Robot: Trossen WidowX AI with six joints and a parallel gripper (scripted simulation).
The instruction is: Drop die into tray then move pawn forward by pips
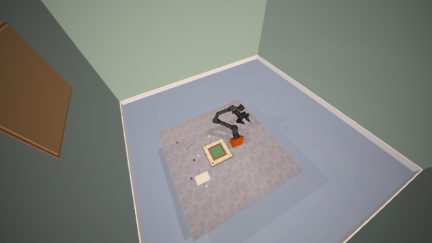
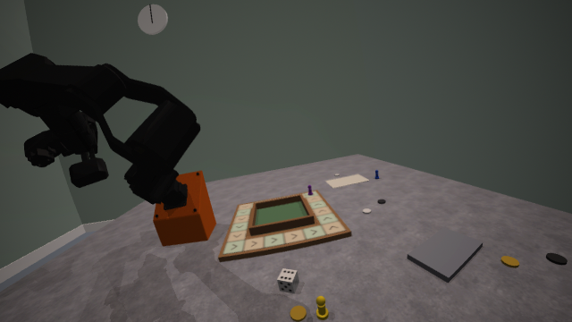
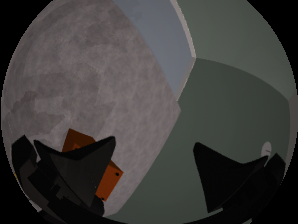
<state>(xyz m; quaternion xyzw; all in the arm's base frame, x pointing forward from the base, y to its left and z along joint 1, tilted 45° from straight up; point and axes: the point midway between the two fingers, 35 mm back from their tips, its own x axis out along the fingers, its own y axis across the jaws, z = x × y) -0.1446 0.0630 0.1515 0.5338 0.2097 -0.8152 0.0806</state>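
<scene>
Now: the white die 420 mm ahead of my gripper tip, 210 mm to the right of it and 230 mm below it. Also, from my gripper tip: green dice tray 430 mm ahead, 30 mm to the left, 240 mm below; then purple pawn 550 mm ahead, 140 mm to the left, 220 mm below; then yellow pawn 450 mm ahead, 270 mm to the right, 230 mm below.
</scene>
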